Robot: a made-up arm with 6 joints. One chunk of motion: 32 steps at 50 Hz.
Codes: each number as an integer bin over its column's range. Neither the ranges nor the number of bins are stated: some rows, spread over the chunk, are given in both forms.
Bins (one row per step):
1: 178 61 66 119 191 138
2: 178 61 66 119 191 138
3: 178 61 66 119 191 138
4: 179 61 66 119 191 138
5: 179 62 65 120 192 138
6: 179 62 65 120 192 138
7: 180 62 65 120 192 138
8: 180 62 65 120 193 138
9: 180 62 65 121 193 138
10: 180 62 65 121 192 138
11: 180 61 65 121 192 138
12: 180 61 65 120 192 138
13: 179 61 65 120 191 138
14: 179 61 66 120 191 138
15: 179 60 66 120 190 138
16: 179 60 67 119 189 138
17: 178 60 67 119 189 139
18: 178 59 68 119 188 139
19: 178 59 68 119 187 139
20: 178 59 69 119 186 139
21: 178 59 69 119 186 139
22: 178 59 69 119 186 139
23: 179 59 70 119 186 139
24: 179 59 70 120 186 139
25: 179 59 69 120 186 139
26: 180 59 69 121 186 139
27: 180 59 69 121 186 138
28: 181 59 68 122 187 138
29: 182 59 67 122 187 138
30: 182 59 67 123 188 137
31: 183 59 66 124 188 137
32: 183 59 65 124 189 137
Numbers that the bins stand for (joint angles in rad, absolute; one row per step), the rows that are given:
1: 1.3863 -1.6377 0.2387 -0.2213 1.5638 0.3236
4: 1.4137 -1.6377 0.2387 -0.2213 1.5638 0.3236
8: 1.4412 -1.6131 0.2171 -0.1953 1.6131 0.3236
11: 1.4412 -1.6377 0.2171 -0.1693 1.5885 0.3236
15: 1.4137 -1.6624 0.2387 -0.1953 1.5392 0.3236
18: 1.3863 -1.6870 0.2820 -0.2213 1.4900 0.3545
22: 1.3863 -1.6870 0.3036 -0.2213 1.4407 0.3545
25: 1.4137 -1.6870 0.3036 -0.1953 1.4407 0.3545
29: 1.4961 -1.6870 0.2604 -0.1432 1.4653 0.3236
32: 1.5235 -1.6870 0.2171 -0.0911 1.5146 0.2928
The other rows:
2: 1.3863 -1.6377 0.2387 -0.2213 1.5638 0.3236
3: 1.3863 -1.6377 0.2387 -0.2213 1.5638 0.3236
5: 1.4137 -1.6131 0.2171 -0.1953 1.5885 0.3236
6: 1.4137 -1.6131 0.2171 -0.1953 1.5885 0.3236
7: 1.4412 -1.6131 0.2171 -0.1953 1.5885 0.3236
9: 1.4412 -1.6131 0.2171 -0.1693 1.6131 0.3236
10: 1.4412 -1.6131 0.2171 -0.1693 1.5885 0.3236
12: 1.4412 -1.6377 0.2171 -0.1953 1.5885 0.3236
13: 1.4137 -1.6377 0.2171 -0.1953 1.5638 0.3236
14: 1.4137 -1.6377 0.2387 -0.1953 1.5638 0.3236
16: 1.4137 -1.6624 0.2604 -0.2213 1.5146 0.3236
17: 1.3863 -1.6624 0.2604 -0.2213 1.5146 0.3545
19: 1.3863 -1.6870 0.2820 -0.2213 1.4653 0.3545
20: 1.3863 -1.6870 0.3036 -0.2213 1.4407 0.3545
21: 1.3863 -1.6870 0.3036 -0.2213 1.4407 0.3545
23: 1.4137 -1.6870 0.3253 -0.2213 1.4407 0.3545
24: 1.4137 -1.6870 0.3253 -0.1953 1.4407 0.3545
26: 1.4412 -1.6870 0.3036 -0.1693 1.4407 0.3545
27: 1.4412 -1.6870 0.3036 -0.1693 1.4407 0.3236
28: 1.4686 -1.6870 0.2820 -0.1432 1.4653 0.3236
30: 1.4961 -1.6870 0.2604 -0.1172 1.4900 0.2928
31: 1.5235 -1.6870 0.2387 -0.0911 1.4900 0.2928

